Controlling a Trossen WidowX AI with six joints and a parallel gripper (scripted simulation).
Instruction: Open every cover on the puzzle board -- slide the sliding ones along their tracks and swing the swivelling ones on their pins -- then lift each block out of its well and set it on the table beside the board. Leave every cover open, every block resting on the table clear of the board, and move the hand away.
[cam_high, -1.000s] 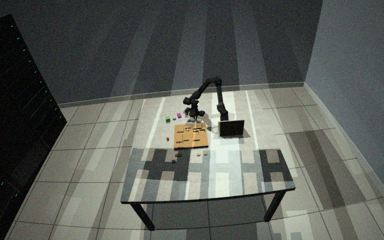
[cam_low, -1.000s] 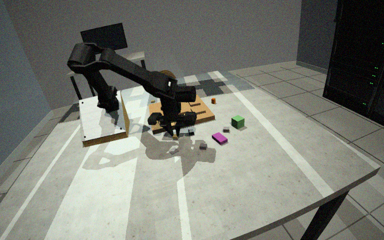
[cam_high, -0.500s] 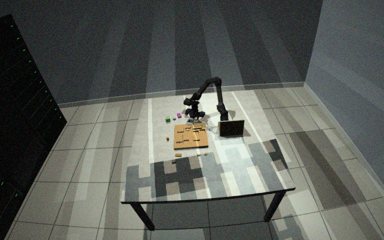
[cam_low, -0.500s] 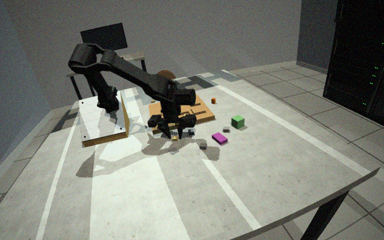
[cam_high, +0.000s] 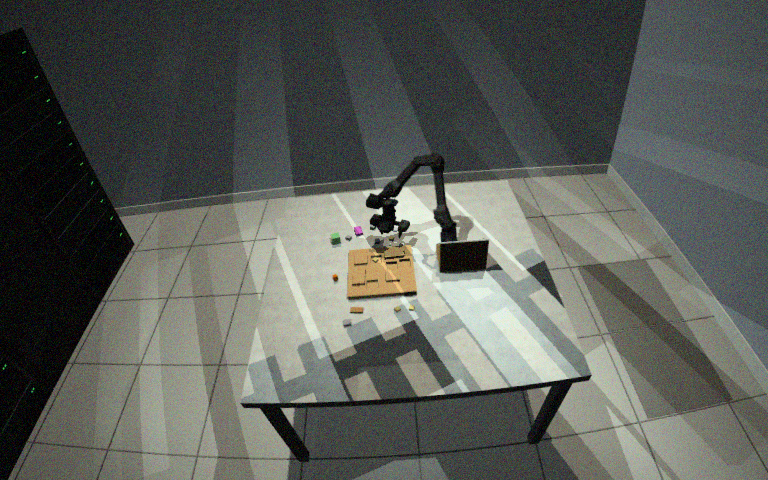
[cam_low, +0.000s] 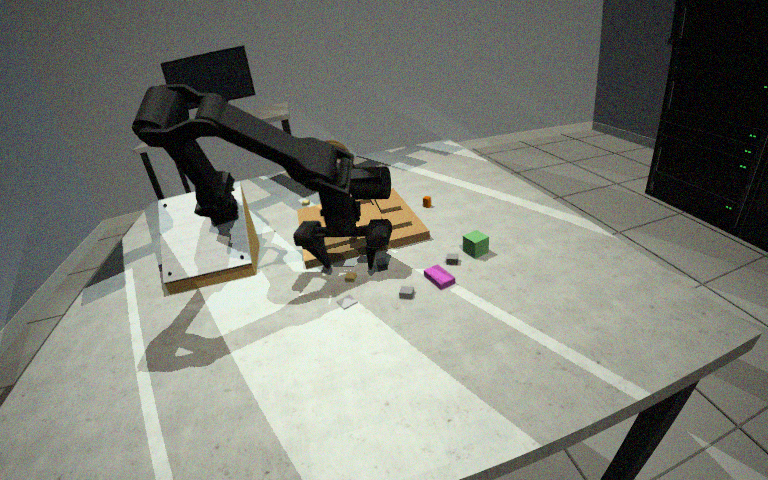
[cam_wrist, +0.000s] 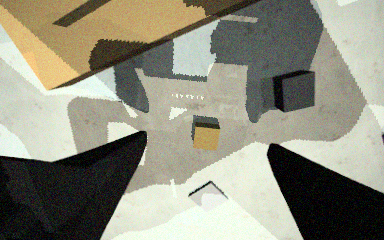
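The tan puzzle board is 70 mm ahead of my gripper tip and 200 mm to the left of it. Also, from my gripper tip: magenta block (160 mm ahead, 90 mm to the right, 20 mm below); green cube (270 mm ahead, 40 mm to the right); orange cylinder (270 mm ahead, 230 mm to the left, 10 mm below).
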